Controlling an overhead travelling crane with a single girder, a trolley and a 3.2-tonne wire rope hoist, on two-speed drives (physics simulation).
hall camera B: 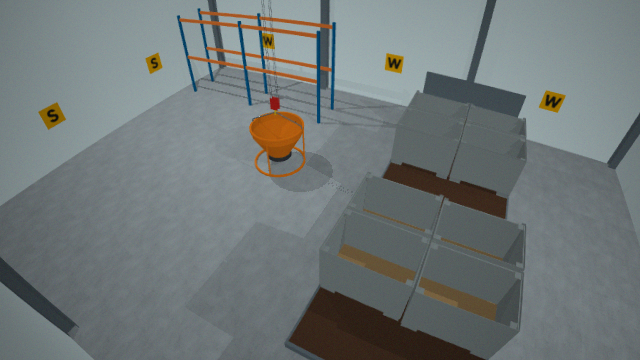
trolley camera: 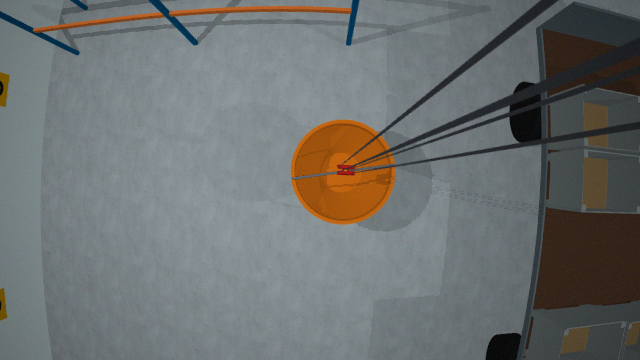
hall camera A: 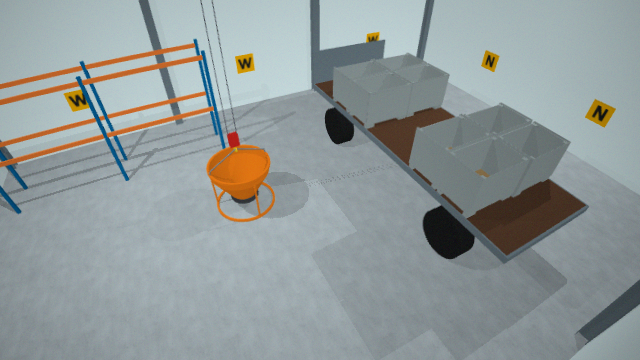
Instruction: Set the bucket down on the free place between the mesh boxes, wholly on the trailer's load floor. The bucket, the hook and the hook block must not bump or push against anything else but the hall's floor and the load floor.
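Note:
The orange bucket (hall camera A: 240, 172) (hall camera B: 278, 134) (trolley camera: 320, 200) is upright over the hall floor, left of the trailer; its foot ring is low, and any small gap to the floor is hard to tell. My hook (hall camera A: 236, 149) (hall camera B: 275, 113) is shut on the bucket's bail, under the red hook block (hall camera A: 233, 139) (hall camera B: 274, 103) (trolley camera: 345, 170), which hides the hook in the trolley view. The free place on the brown load floor (hall camera A: 397, 140) (hall camera B: 475, 199) (trolley camera: 590, 255) lies between grey mesh boxes (hall camera A: 372, 100) (hall camera B: 425, 145) (trolley camera: 620, 185) near the headboard and other mesh boxes (hall camera A: 445, 165) (hall camera B: 370, 290) (trolley camera: 545, 340).
A blue and orange rack (hall camera A: 103, 127) (hall camera B: 318, 75) (trolley camera: 352, 22) stands behind the bucket near the W wall. The trailer's side edge (hall camera A: 420, 182) (trolley camera: 539, 240) and black wheels (hall camera A: 339, 126) (trolley camera: 525, 112) face the bucket. A grey headboard (hall camera A: 350, 57) (hall camera B: 475, 92) stands at the trailer's far end.

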